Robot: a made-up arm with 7 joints.
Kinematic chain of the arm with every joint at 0, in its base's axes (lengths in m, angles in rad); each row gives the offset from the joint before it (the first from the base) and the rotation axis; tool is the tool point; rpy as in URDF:
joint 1: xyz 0 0 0.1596 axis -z
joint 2: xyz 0 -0.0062 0.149 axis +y
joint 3: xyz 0 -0.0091 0.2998 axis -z
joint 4: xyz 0 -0.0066 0.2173 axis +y
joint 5: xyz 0 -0.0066 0.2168 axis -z
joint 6: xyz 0 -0.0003 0.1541 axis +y
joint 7: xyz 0 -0.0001 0.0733 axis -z
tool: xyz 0 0 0 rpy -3.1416 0 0
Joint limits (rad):
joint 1: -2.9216..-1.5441
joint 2: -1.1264..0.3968
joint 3: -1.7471..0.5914
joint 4: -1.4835..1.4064
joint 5: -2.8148..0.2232
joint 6: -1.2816..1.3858
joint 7: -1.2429..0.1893
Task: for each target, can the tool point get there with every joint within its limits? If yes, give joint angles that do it. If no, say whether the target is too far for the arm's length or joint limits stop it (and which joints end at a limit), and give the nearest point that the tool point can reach.
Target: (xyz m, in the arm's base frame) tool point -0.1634 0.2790 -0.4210
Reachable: no: joint limits stop it (at a limit: joint 1, joint 2, joint 4, joint 6) | nearest point 0.6139 0.0269 0.1821 | short by 1.016 m
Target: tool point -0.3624 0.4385 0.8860
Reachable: yes | joints -2.5173 0.2760 0.3044 1.0426 -0.0674 0.5081 -0.6578
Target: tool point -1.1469 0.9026 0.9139
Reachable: no: too far | nearest point -0.5050 0.3974 0.8306 | short by 0.821 m
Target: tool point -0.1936 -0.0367 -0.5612
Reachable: no: joint limits stop it (at a limit: joint 1, joint 2, joint 4) | nearest point -0.1019 -0.6028 0.1641 | short by 0.925 m
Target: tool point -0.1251 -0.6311 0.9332
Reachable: yes | joints -1.7496 -0.9145 -1.2408 0.6900 -1.5489 -0.3929 -0.5361
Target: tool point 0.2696 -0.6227 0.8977
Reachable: yes | joints -2.2423 -0.9429 -1.3013 0.6616 -0.4052 -0.9764 -0.0863
